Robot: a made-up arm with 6 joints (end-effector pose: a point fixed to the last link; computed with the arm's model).
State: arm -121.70 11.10 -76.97 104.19 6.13 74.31
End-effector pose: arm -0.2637 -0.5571 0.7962 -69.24 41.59 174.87
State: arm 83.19 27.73 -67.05 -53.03 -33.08 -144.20
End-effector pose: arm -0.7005 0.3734 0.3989 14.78 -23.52 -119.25
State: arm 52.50 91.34 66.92 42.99 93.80 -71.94
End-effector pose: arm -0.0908 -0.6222 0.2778 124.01 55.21 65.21
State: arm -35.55 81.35 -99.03 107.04 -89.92 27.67
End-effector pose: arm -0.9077 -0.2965 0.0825 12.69 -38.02 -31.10
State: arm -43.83 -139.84 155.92 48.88 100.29 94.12
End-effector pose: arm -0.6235 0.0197 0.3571 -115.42 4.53 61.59
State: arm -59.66 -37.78 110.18 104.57 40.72 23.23
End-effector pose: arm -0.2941 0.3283 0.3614 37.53 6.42 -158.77
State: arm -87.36 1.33 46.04 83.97 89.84 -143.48
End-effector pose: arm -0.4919 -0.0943 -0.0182 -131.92 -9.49 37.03
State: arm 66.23 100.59 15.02 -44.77 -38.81 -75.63
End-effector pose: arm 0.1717 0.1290 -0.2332 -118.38 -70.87 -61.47
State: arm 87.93 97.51 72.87 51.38 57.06 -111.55
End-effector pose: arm -0.0391 -0.5878 0.1475 137.79 66.45 104.84
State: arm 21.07 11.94 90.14 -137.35 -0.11 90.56
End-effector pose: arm 0.0627 -0.1745 0.7378 -32.24 2.92 96.70
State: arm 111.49 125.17 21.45 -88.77 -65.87 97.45
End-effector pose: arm -0.1932 -0.1352 -0.2298 162.02 29.95 109.72
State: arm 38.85 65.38 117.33 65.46 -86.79 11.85
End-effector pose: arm 0.0662 -0.2597 0.6559 50.02 59.07 152.05
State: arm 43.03 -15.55 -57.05 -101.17 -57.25 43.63
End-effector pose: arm -0.8242 -0.2079 0.0676 -86.34 43.84 94.88
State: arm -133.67 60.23 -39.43 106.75 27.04 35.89
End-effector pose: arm 0.2040 -0.3966 0.4184 -133.27 31.67 -130.13
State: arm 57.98 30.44 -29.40 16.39 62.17 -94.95
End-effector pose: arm -0.2724 0.3742 0.3425 79.06 39.97 -153.42
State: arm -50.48 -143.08 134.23 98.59 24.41 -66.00
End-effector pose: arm -0.3314 0.1666 0.3734 32.35 -21.72 -179.73
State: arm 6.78 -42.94 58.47 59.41 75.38 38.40
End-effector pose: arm -0.3408 0.1893 0.2257 70.84 -41.81 -162.99
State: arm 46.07 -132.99 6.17 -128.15 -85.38 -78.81
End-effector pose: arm -0.6213 -0.1601 -0.3824 127.44 -19.43 -123.24
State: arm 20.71 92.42 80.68 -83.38 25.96 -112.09
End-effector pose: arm 0.3733 -0.5453 0.3328 74.75 -0.35 124.72
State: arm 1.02 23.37 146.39 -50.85 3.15 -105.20
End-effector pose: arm 0.0248 -0.6183 0.8824 -15.82 7.07 119.55
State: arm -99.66 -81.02 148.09 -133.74 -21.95 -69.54
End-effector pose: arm -0.6738 0.0669 -0.0707 -108.99 -37.77 89.06
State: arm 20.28 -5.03 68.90 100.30 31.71 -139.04
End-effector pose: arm -0.4577 -0.1007 0.4439 -25.36 -39.35 25.69
